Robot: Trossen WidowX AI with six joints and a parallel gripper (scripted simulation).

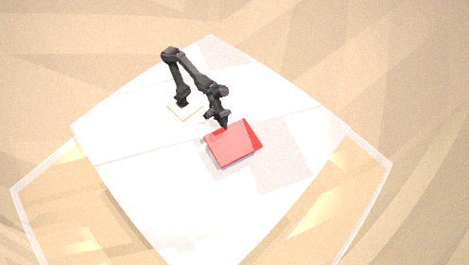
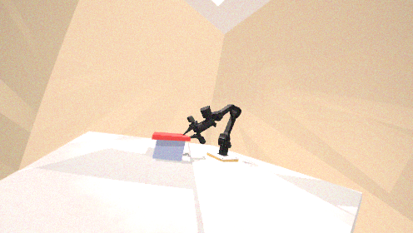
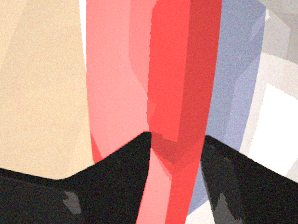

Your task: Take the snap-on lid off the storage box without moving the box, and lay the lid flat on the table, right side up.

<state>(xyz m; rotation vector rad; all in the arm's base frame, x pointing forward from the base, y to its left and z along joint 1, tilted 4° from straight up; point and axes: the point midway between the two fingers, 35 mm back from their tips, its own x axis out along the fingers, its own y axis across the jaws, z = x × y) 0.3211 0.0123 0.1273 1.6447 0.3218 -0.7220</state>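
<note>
My gripper tip is 70 mm short of the red lid and 20 mm to the left of it. Also, from my gripper tip: storage box: 70 mm ahead, 20 mm to the right, 60 mm below.
</note>
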